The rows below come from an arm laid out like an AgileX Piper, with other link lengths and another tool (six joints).
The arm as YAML. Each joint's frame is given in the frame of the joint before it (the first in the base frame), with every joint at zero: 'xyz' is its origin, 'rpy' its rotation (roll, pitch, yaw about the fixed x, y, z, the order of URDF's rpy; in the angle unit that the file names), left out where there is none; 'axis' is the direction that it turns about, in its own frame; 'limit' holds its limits. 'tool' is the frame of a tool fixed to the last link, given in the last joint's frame.
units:
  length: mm
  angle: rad
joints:
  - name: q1
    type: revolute
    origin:
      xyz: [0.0, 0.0, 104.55]
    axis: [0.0, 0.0, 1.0]
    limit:
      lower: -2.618
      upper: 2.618
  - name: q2
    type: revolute
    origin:
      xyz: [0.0, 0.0, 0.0]
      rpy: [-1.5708, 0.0, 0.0]
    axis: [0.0, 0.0, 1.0]
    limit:
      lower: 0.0
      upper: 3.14
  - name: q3
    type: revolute
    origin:
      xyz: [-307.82, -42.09, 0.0]
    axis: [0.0, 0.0, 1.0]
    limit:
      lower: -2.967
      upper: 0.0
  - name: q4
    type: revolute
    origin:
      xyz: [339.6, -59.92, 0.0]
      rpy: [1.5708, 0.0, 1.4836]
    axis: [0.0, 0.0, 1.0]
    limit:
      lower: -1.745
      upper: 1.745
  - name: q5
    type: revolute
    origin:
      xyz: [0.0, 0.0, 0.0]
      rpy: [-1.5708, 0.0, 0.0]
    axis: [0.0, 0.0, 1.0]
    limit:
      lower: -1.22
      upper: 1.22
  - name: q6
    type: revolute
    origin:
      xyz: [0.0, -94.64, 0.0]
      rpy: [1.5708, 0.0, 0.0]
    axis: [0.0, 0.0, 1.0]
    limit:
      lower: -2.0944
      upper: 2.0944
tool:
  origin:
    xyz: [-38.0, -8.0, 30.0]
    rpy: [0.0, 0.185, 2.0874]
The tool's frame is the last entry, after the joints.
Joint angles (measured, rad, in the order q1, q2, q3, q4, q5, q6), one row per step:
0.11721 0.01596 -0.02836 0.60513 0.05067 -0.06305
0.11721 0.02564 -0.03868 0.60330 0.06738 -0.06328
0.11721 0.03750 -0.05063 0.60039 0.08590 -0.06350
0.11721 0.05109 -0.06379 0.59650 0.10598 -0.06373
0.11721 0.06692 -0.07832 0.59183 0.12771 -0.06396
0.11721 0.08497 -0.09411 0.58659 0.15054 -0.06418
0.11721 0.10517 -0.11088 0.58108 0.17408 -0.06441
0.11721 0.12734 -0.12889 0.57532 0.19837 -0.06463
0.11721 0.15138 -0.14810 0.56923 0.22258 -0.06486
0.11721 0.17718 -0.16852 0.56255 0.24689 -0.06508
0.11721 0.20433 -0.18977 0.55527 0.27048 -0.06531
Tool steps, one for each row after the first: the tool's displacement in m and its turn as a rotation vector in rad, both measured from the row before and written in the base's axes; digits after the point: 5 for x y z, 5 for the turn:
0.00094 0.00137 0.00163 -0.00451 0.01266 0.00925
0.00115 0.00155 0.00186 -0.00591 0.01458 0.01013
0.00134 0.00169 0.00198 -0.00718 0.01628 0.01086
0.00160 0.00184 0.00206 -0.00830 0.01845 0.01164
0.00187 0.00195 0.00213 -0.00910 0.02030 0.01212
0.00216 0.00201 0.00211 -0.00959 0.02208 0.01241
0.00242 0.00208 0.00221 -0.00997 0.02347 0.01271
0.00268 0.00208 0.00239 -0.01032 0.02412 0.01256
0.00295 0.00209 0.00255 -0.01090 0.02477 0.01248
0.00320 0.00204 0.00269 -0.01140 0.02471 0.01196

